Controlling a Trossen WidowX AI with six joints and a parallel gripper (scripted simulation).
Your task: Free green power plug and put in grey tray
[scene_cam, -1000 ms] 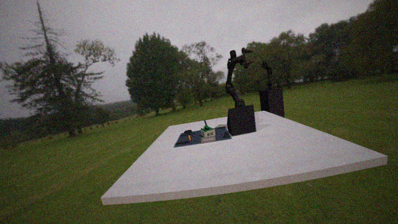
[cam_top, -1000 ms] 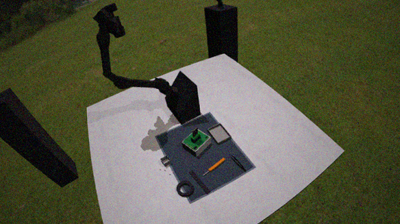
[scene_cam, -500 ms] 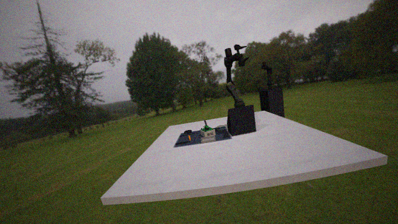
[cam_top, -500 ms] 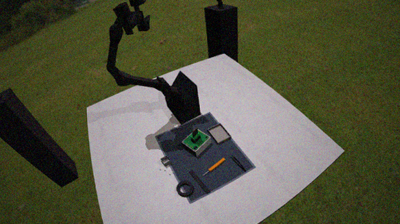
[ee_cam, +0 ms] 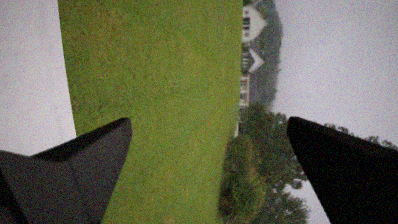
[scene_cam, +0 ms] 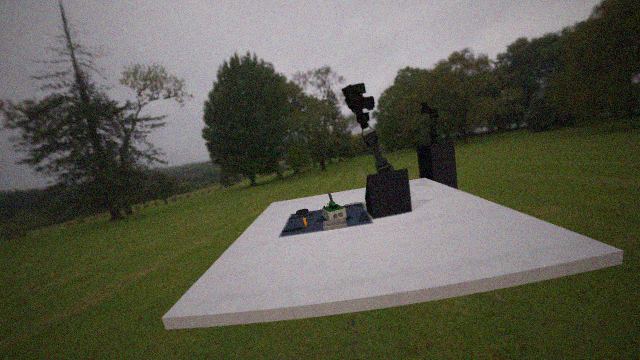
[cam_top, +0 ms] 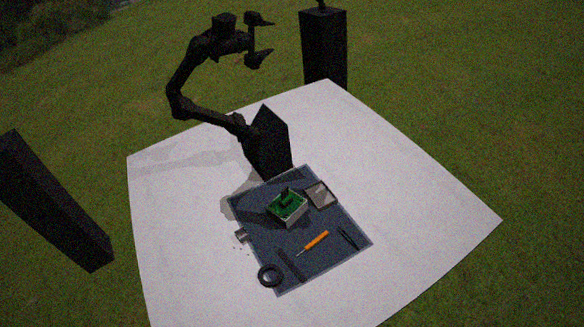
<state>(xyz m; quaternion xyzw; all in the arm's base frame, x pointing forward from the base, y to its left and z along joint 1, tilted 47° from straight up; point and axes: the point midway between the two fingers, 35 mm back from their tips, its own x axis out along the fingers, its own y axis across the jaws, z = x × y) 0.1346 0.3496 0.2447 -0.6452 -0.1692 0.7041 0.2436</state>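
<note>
My gripper tip is 22 cm short of the green power plug, 17 cm to the left of it and 48 cm above it. Also, from my gripper tip: grey tray: 24 cm ahead, 3 cm to the right, 56 cm below; dark bar: 40 cm ahead, 29 cm to the right, 56 cm below; dark blue mat: 27 cm ahead, 18 cm to the right, 56 cm below.
</note>
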